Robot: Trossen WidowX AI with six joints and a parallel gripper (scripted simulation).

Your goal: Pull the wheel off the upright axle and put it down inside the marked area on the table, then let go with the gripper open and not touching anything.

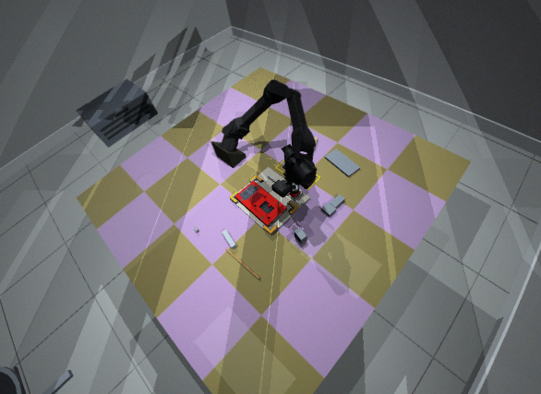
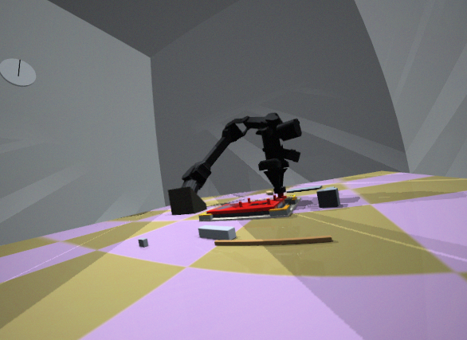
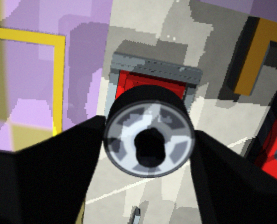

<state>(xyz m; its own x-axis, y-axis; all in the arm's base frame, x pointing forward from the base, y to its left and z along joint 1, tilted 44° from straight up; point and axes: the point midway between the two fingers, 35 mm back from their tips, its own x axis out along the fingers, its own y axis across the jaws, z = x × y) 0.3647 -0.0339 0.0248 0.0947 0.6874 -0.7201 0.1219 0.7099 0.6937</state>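
Now: the wheel right at my gripper tip. Round my gripper tip: tiny cube 35 cm to the right, 24 cm behind, 3 cm below; then tan block 28 cm to the left, 8 cm behind, 3 cm below; then thin wooden stick 35 cm to the right, 4 cm below, 1 cm ahead.
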